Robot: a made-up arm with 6 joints.
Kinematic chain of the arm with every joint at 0, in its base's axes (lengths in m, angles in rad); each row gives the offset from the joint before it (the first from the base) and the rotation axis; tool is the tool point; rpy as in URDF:
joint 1: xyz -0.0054 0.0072 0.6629 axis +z
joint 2: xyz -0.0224 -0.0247 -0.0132 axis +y
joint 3: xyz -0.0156 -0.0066 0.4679 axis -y
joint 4: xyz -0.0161 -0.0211 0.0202 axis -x
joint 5: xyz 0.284 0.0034 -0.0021 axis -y
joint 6: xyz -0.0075 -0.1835 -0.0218 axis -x
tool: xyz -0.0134 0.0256 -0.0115 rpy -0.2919 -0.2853 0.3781
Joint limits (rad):
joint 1: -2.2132..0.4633
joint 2: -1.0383..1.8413
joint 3: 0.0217..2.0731
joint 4: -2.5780..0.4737
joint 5: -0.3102..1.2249
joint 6: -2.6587..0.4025
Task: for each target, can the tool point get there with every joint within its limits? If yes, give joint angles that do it. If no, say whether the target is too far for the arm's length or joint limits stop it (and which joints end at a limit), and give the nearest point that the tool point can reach.
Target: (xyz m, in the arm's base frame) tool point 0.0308 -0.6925 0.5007
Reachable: yes | joints -1.2542 1.6065 1.4637 -0.7276 0.7714 -2.2349
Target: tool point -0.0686 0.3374 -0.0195
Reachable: no: joint limits stop it (at a limit: joint 1, joint 2, joint 3, joint 5, joint 6) | nearest point 0.2215 0.2224 0.2634 | short by 0.421 m
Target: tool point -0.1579 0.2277 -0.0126
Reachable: no: joint limits stop it (at a limit: joint 1, joint 2, joint 3, joint 5, joint 6) | nearest point -0.2502 -0.1049 0.2793 | short by 0.452 m
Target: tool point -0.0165 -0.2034 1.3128
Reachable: yes | joints -0.3919 -0.1113 0.9166 -0.1389 0.2326 -0.2372
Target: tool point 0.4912 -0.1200 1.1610
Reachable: yes | joints -0.3458 0.7738 1.8361 -2.1536 0.6044 -1.3514
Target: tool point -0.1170 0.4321 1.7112
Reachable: no: too far | nearest point -0.0859 0.3137 1.3987 | short by 0.336 m
